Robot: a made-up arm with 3 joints. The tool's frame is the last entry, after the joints.
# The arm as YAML. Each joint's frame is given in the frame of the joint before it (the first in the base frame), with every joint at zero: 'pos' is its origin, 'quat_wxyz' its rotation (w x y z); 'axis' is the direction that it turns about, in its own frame. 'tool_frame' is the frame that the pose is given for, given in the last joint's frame.
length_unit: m
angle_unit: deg
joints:
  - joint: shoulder
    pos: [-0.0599, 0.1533, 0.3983]
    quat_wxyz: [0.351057, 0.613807, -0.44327, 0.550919]
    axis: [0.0, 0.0, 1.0]
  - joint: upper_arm
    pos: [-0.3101, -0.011, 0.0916]
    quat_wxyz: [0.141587, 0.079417, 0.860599, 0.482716]
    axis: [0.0, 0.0, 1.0]
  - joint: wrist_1
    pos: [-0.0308, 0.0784, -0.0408]
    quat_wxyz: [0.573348, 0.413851, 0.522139, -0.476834]
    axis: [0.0, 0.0, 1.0]
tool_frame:
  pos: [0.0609, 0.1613, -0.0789]
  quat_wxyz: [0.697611, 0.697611, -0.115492, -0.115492]
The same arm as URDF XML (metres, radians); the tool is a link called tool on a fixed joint. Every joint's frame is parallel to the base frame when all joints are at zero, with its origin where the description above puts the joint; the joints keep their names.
<robot name="arm">
<joint name="shoulder" type="continuous"><parent link="base"/><child link="link1"/><origin xyz="-0.0599 0.1533 0.3983"/><axis xyz="0.36509 -0.919374 -0.146496"/></joint>
<joint name="upper_arm" type="continuous"><parent link="link1"/><child link="link2"/><origin xyz="0.0437 -0.0315 -0.3190"/><axis xyz="-0.932872 0.112197 0.34229"/></joint>
<joint name="wrist_1" type="continuous"><parent link="link2"/><child link="link3"/><origin xyz="0.0342 -0.0871 0.0024"/><axis xyz="0 1 0"/></joint>
<joint name="tool_joint" type="fixed"><parent link="link3"/><child link="tool"/><origin xyz="0.0057 -0.0789 -0.1723" rpy="0.0000 0.0000 0.0000"/></joint>
<link name="base"/>
<link name="link1"/>
<link name="link2"/>
<link name="link3"/>
<link name="tool"/>
</robot>

